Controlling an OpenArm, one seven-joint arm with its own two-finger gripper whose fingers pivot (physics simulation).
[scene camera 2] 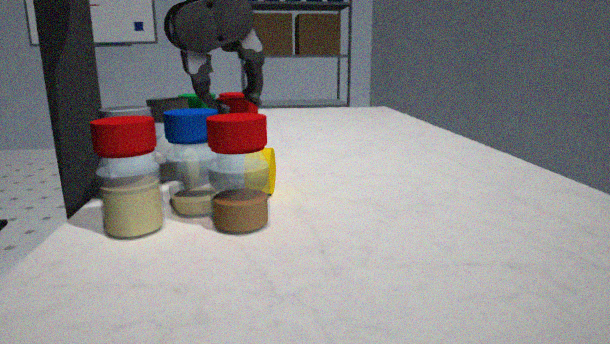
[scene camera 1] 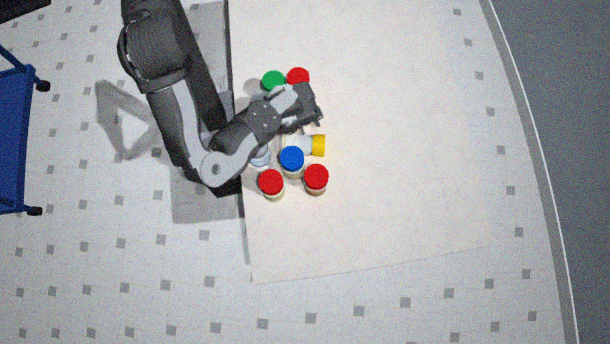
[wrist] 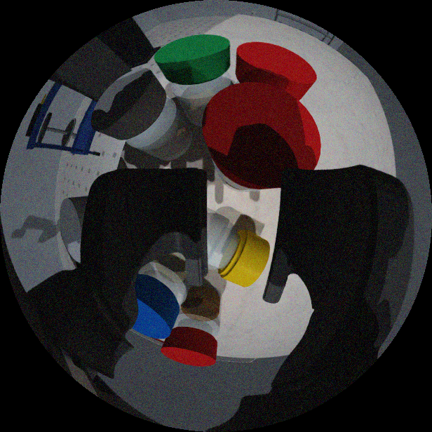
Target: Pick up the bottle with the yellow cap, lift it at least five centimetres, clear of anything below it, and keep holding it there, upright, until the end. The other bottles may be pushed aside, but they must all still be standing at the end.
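The yellow-capped bottle (scene camera 1: 299,144) (scene camera 2: 271,172) (wrist: 247,257) lies on its side on the table, its cap pointing away from the robot's base. The blue-capped bottle (scene camera 1: 291,158) (scene camera 2: 191,125) (wrist: 156,312) stands right beside it. My gripper (scene camera 1: 302,125) (scene camera 2: 236,103) (wrist: 240,233) is partly open and empty, above and beside the lying bottle, with its fingers pointing down. A red-capped bottle (wrist: 262,135) is close by the fingers in the wrist view; the gripper hides it in scene camera 1.
Two red-capped bottles (scene camera 1: 270,181) (scene camera 1: 316,176) stand near the blue-capped one. A green-capped bottle (scene camera 1: 273,80) (wrist: 195,57) and another red-capped bottle (scene camera 1: 298,76) (wrist: 275,65) stand on the gripper's other side. Grey-capped bottles (wrist: 132,107) (scene camera 2: 125,111) stand nearer the robot's base.
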